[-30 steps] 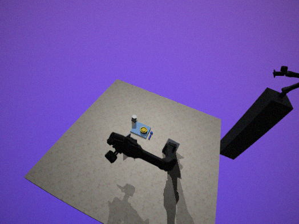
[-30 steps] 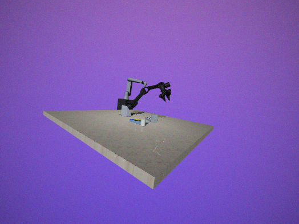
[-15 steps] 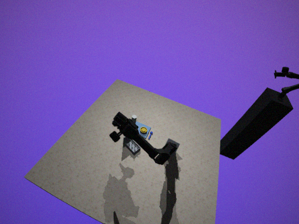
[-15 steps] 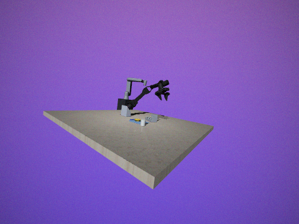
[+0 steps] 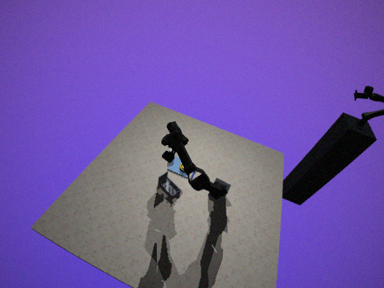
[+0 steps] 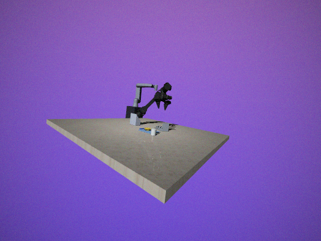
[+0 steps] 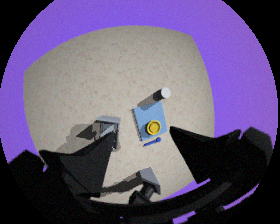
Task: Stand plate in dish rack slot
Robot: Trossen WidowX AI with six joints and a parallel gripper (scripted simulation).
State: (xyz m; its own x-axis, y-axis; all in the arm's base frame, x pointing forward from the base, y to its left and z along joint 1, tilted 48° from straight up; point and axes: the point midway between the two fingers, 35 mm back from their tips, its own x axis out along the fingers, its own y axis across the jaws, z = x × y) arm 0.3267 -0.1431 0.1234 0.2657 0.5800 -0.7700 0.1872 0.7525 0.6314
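Right now my gripper tip is 19 cm above the yellow plate, 8 cm to the left of it and 7 cm past it. Also, from my gripper tip: cup (18 cm below, 16 cm to the right, 6 cm ahead); then grey dish rack (19 cm below, 10 cm to the left, 4 cm behind); then light blue mat (21 cm below, 9 cm to the right, 5 cm behind).
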